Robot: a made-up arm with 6 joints.
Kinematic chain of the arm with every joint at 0, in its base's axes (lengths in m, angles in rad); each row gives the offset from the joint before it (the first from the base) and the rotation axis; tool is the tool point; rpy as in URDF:
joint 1: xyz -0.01 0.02 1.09 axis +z
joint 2: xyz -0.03 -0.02 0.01 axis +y
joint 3: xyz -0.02 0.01 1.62 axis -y
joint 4: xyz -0.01 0 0 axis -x
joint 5: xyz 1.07 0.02 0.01 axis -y
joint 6: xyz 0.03 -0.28 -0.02 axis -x
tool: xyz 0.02 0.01 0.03 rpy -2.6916 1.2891 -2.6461
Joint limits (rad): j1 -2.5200..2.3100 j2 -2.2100..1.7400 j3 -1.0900..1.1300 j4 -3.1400..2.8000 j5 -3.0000..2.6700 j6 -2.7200..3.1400
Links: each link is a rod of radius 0.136 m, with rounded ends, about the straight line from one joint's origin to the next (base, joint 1, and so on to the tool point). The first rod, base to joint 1, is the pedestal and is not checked.
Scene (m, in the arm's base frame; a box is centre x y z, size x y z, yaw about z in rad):
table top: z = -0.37
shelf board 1: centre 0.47 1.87 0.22 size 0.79 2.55 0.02 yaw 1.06
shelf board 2: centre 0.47 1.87 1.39 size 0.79 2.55 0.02 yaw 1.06
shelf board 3: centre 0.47 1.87 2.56 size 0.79 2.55 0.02 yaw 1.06
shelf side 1: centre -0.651 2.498 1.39 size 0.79 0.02 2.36 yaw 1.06
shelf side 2: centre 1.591 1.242 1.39 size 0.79 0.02 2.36 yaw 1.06
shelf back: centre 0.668 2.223 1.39 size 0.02 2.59 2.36 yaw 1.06
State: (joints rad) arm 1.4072 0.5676 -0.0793 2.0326 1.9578 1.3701
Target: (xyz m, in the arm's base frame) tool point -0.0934 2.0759 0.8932
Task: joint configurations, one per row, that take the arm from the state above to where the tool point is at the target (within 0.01 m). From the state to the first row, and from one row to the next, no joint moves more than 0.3 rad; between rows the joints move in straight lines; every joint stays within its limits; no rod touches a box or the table.
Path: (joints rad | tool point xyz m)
1: 1.2793 0.3114 -0.2689 1.8577 1.9445 1.3936 | 0.2935 1.4405 2.2325
2: 1.1515 0.0552 -0.4585 1.6827 1.9311 1.4172 | 0.3542 1.0357 2.3864
3: 1.0236 -0.2010 -0.6480 1.5078 1.9178 1.4407 | 0.3138 0.6309 2.4318
4: 0.8958 -0.4572 -0.8376 1.3328 1.9044 1.4643 | 0.1885 0.2682 2.3691
5: 0.6381 -0.7509 -0.8881 1.4295 1.9650 1.3700 | -0.0755 -0.0006 2.3587
6: 0.3804 -1.0445 -0.9386 1.5262 2.0256 1.2757 | -0.4110 -0.0932 2.2379
7: 0.1227 -1.3382 -0.9890 1.6229 2.0861 1.1814 | -0.7130 -0.0021 2.0248
8: -0.1350 -1.6318 -1.0395 1.7197 2.1467 1.0872 | -0.8905 0.2237 1.7451
9: -0.3928 -1.9255 -1.0900 1.8164 2.2073 0.9929 | -0.8944 0.4962 1.4298
10: -0.6549 -1.9966 -0.8208 1.9232 2.1689 1.0791 | -0.9448 0.8954 1.4509
11: -0.9169 -2.0677 -0.5517 2.0300 2.1305 1.1653 | -0.8453 1.3508 1.3665
12: -1.1790 -2.1389 -0.2825 2.1368 2.0922 1.2515 | -0.5568 1.7781 1.1767
13: -1.4411 -2.2100 -0.0134 2.2436 2.0538 1.3377 | -0.0935 2.0759 0.8932

